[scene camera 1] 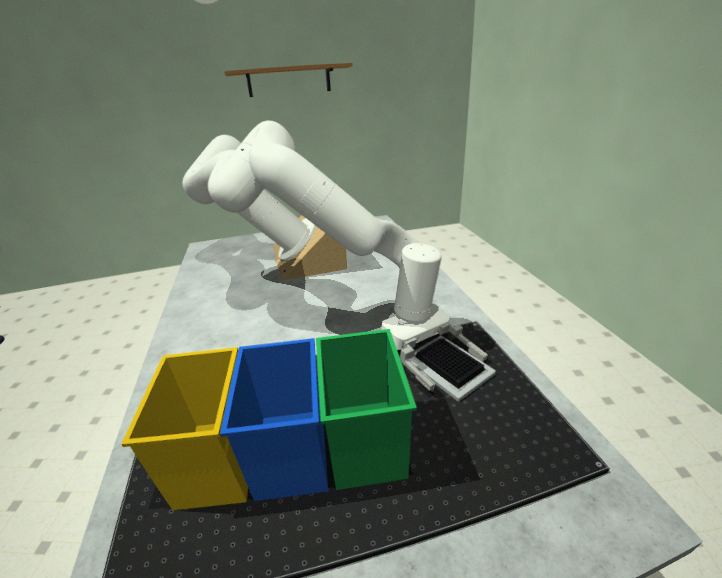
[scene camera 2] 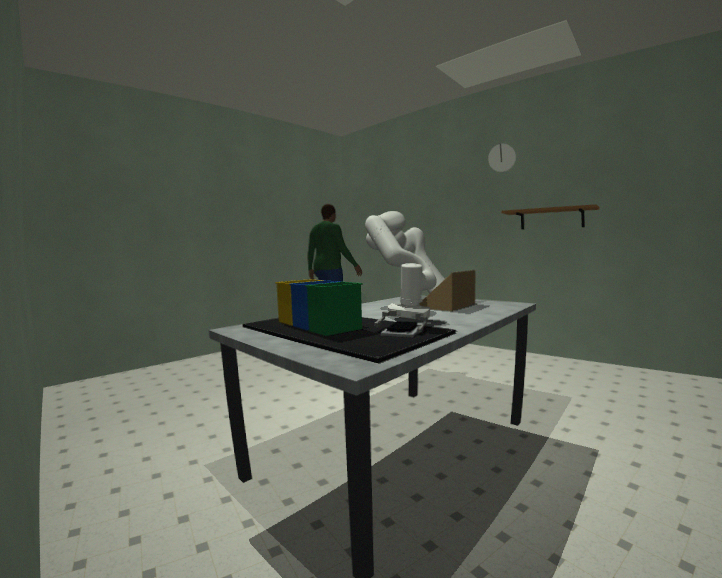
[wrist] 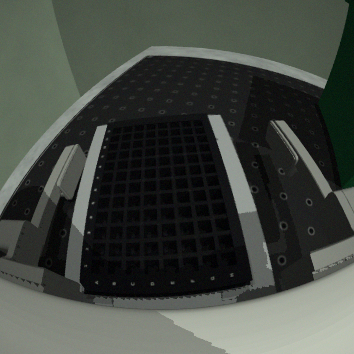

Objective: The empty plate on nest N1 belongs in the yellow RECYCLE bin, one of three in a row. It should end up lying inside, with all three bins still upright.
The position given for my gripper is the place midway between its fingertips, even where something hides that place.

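Note:
Looking through scene camera 1, I find my gripper [scene camera 1: 460, 372] together with a black multi-well plate [scene camera 1: 458, 368], and a green bin [scene camera 1: 366, 404] is visible there too. Scene camera 2 gives me the green bin [scene camera 2: 333, 308]. In the wrist view I can see my gripper [wrist: 171, 136], and the black multi-well plate [wrist: 161, 220] is there with it.

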